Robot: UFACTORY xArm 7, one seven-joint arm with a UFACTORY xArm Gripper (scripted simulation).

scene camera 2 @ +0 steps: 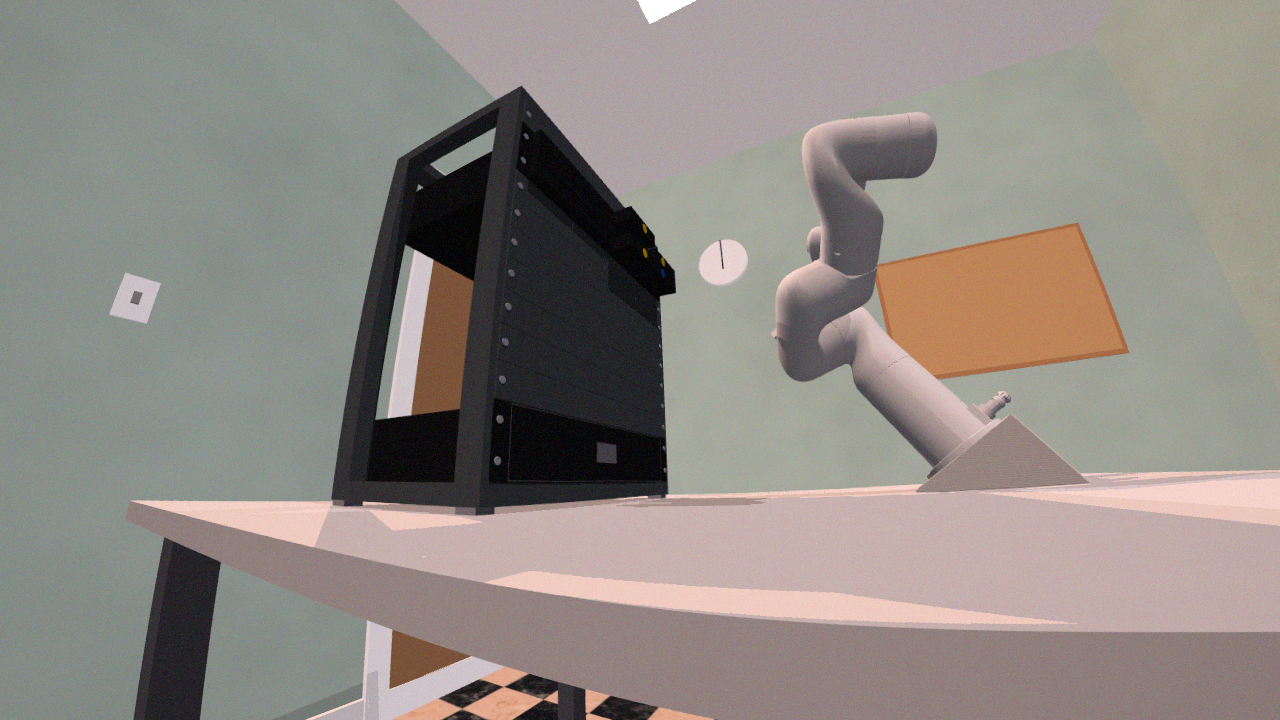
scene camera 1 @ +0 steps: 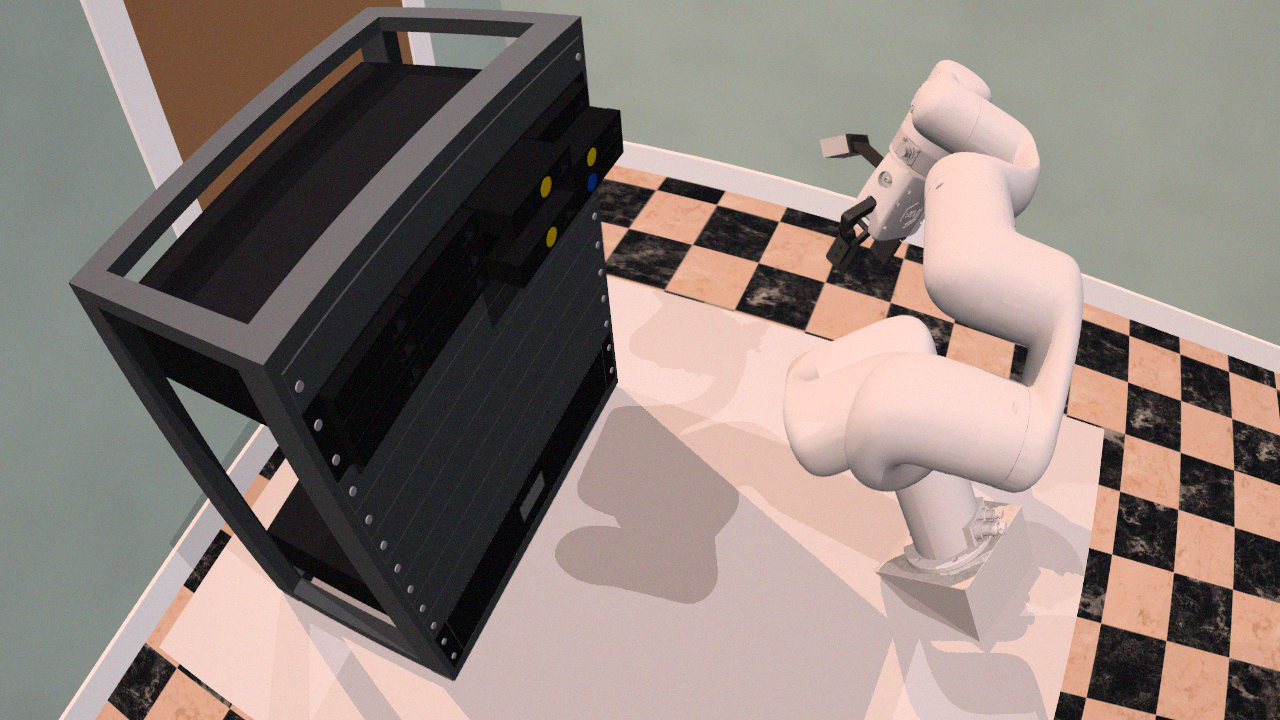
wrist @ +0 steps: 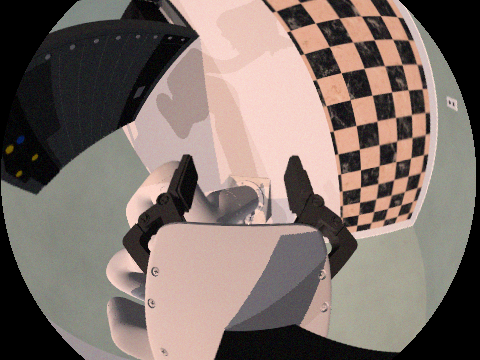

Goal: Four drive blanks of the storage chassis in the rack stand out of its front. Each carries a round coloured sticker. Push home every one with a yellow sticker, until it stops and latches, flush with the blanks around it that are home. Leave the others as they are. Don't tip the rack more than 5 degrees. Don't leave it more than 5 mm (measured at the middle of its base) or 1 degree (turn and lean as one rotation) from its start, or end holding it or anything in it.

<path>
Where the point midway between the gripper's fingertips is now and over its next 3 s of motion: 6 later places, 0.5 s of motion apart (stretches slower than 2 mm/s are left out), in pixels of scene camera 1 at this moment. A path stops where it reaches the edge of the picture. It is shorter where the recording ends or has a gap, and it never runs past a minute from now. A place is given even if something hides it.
My gripper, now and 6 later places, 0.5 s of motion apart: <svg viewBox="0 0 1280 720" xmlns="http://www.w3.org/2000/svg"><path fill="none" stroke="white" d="M857 261L857 259L858 256L861 249L868 241L881 232L904 224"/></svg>
</path>
